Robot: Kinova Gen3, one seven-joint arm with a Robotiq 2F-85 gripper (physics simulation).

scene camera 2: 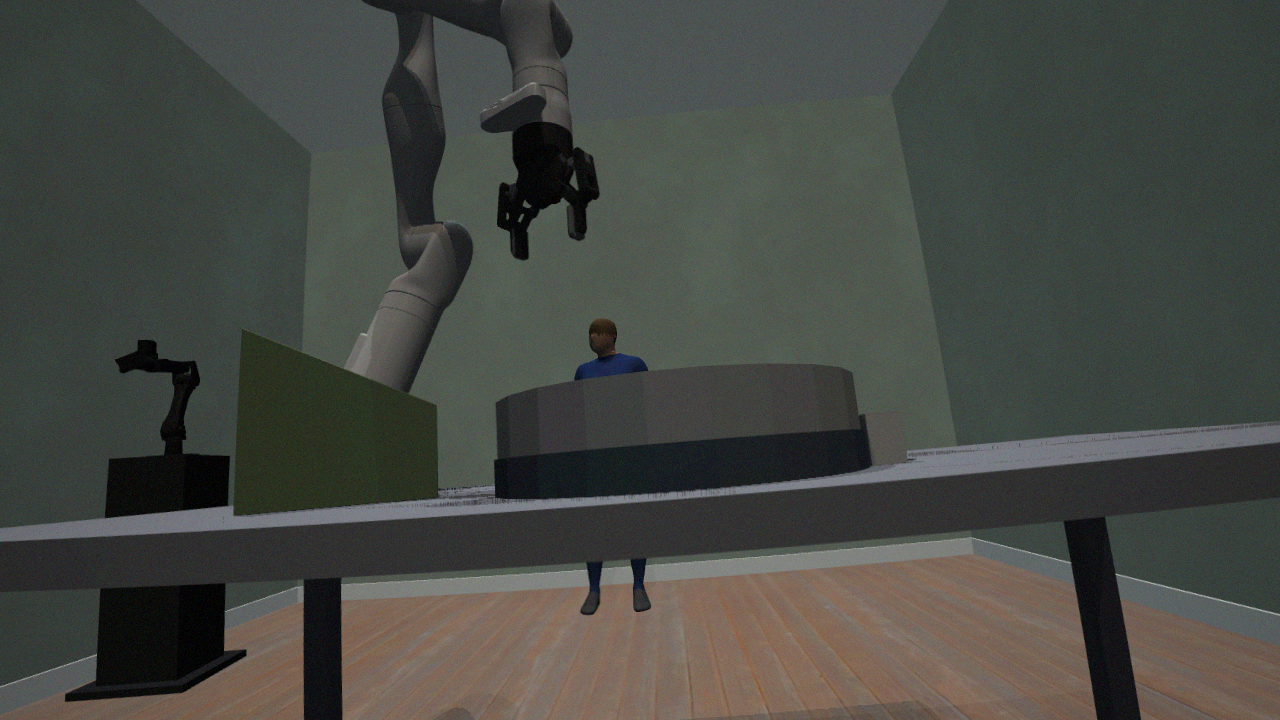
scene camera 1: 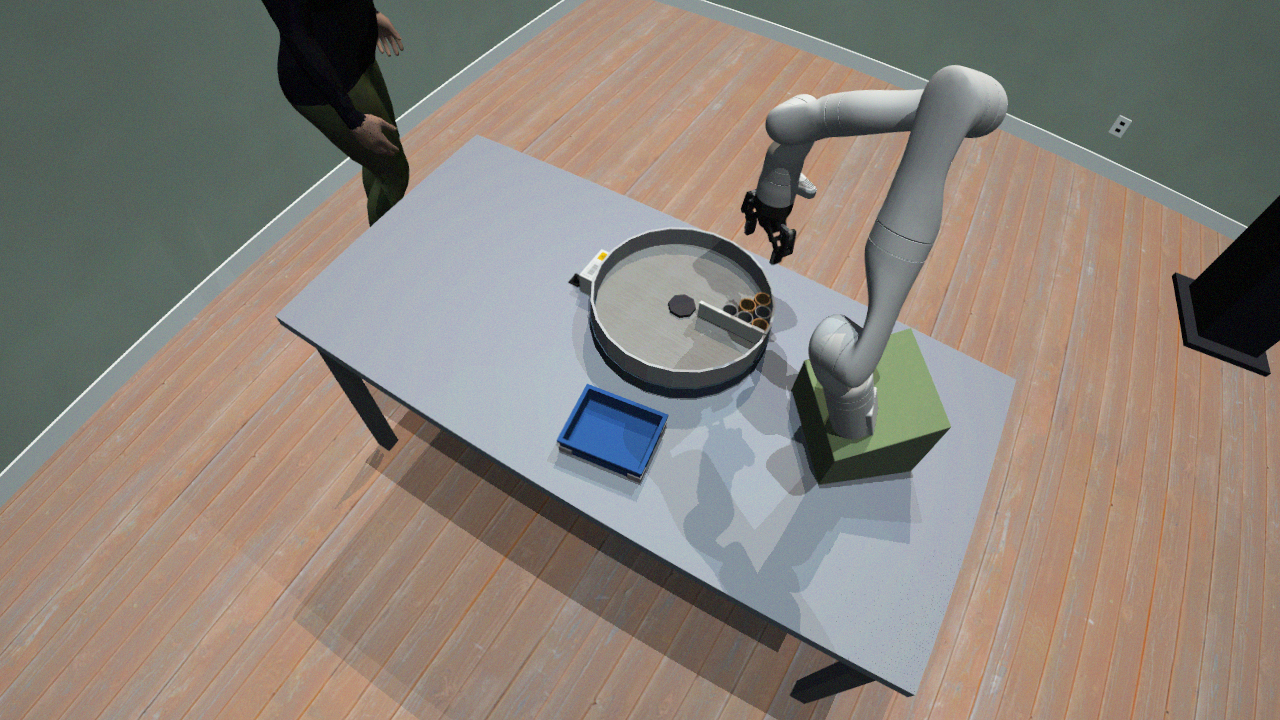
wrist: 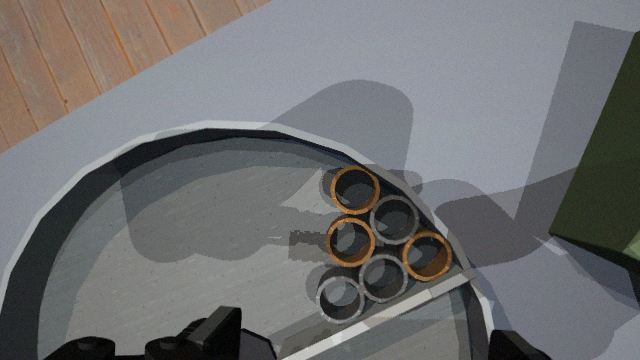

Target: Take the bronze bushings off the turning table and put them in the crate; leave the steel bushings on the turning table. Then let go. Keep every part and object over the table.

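Places are measured from the arm's base along level axes (x left, y back, z up), in centimetres.
Pixels of known places: gripper, between the fingertips: [scene camera 2: 547,248] [scene camera 1: 761,247] [wrist: 363,347]; arm's base, origin of its link: [scene camera 2: 370,403] [scene camera 1: 853,418].
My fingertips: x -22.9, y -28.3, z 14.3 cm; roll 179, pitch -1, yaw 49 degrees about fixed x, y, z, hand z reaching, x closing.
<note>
For each thing: its top centre in the pictures, then the offset to it from my fingertips. "pt": a spot on its surface instead. Level surfaces: height alone.
- pale divider, a spot on its surface: [wrist: 350,332] [scene camera 1: 725,313] pt dz -18.4, dx +4.8, dy -3.7 cm
- bronze bushing, centre of its top: [wrist: 427,256] [scene camera 1: 760,325] dz -19.6, dx +3.9, dy +4.4 cm
- blue crate, centre of its top: [scene camera 1: 613,427] dz -23.6, dx +38.0, dy -17.2 cm
- small box with a yellow label, a spot on its surface: [scene camera 1: 592,268] pt dz -22.8, dx +0.6, dy -37.8 cm
- table, height of its surface: dz -28.6 cm
Three upright bronze bushings [scene camera 1: 762,298] [wrist: 356,212] and three upright steel bushings [scene camera 1: 729,309] [wrist: 341,321] stand in a tight, mixed cluster on the turning table [scene camera 1: 662,374] [scene camera 2: 671,402] [wrist: 240,125]. They are between its outer wall and a pale divider [scene camera 1: 729,323] [wrist: 350,332]. One bronze bushing [wrist: 440,265] is in the corner where wall and divider meet. The wall hides them in scene camera 2. The blue crate [scene camera 1: 597,454] looks empty. My gripper [scene camera 1: 763,243] [scene camera 2: 548,245] [wrist: 366,340] is open and empty, well above the turning table's rim.
The green block [scene camera 1: 908,380] [scene camera 2: 331,429] [wrist: 595,200] carries the arm base beside the turning table. A small box with a yellow label [scene camera 1: 592,268] adjoins the turning table's far side. A person in black [scene camera 1: 326,67] stands beyond the table [scene camera 1: 402,268]; a person in blue [scene camera 2: 611,365] stands farther back.
</note>
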